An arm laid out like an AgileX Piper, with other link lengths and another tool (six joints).
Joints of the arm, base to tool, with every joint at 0 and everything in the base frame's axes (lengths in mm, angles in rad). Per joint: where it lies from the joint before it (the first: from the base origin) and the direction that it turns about. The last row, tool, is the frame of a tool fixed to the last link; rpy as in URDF.
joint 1: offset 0 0 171 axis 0 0 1
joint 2: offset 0 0 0 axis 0 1 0
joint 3: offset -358.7 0 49 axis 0 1 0
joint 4: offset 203.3 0 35.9 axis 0.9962 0 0.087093
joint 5: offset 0 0 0 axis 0 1 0
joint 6: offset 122.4 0 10.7 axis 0.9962 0 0.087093
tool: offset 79.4 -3 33 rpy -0.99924 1.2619 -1.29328
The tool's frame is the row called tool.
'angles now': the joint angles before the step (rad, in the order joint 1, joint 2, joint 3, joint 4, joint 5, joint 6). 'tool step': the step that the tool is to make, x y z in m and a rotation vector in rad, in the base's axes. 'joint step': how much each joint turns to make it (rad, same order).
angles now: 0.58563 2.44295 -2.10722 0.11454 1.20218 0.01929
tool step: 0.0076 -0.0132 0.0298 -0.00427 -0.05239 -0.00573
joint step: -0.01683 -0.05344 -0.00482 -0.03299 0.01697 -0.00233
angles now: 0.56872 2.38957 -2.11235 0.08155 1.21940 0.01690
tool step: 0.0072 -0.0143 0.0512 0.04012 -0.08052 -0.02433
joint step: -0.02580 -0.09091 -0.00277 -0.00855 0.00413 0.00009
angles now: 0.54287 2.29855 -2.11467 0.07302 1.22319 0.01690
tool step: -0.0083 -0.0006 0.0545 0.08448 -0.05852 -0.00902
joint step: -0.00736 -0.09791 -0.00003 0.04245 0.00434 0.00005
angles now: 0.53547 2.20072 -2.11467 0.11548 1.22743 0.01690
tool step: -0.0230 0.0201 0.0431 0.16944 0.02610 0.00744
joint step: -0.00003 -0.06985 -0.00198 0.15920 0.00782 -0.00005
